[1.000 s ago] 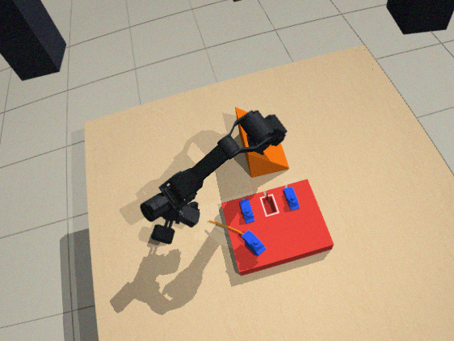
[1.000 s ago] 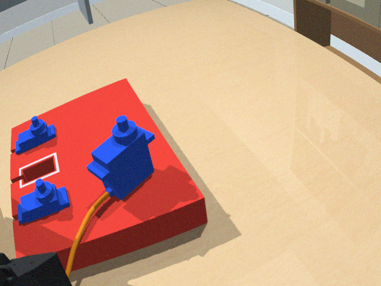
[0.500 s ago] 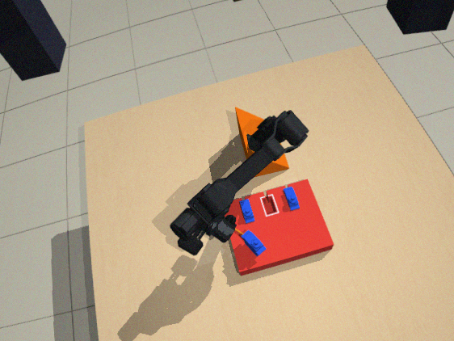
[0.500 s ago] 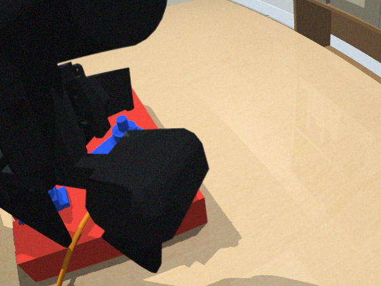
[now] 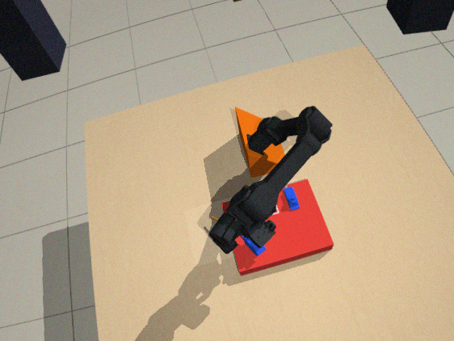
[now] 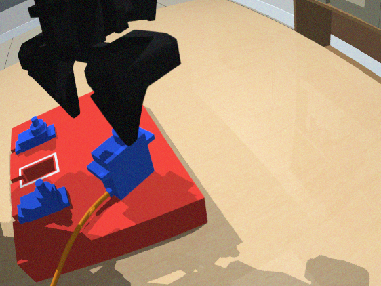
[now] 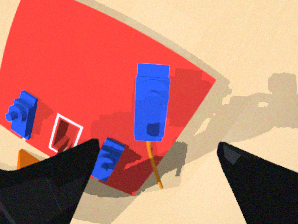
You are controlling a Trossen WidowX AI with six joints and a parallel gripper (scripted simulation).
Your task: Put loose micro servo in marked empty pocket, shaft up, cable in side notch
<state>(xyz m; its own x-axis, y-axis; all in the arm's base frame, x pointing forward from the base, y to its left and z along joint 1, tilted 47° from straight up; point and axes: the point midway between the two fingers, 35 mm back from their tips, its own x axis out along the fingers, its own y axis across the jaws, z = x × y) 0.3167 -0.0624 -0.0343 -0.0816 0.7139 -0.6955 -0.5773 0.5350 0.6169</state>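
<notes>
My gripper tip is now 120 mm above the red deck, 100 mm to the right of it and 20 mm past it.
</notes>
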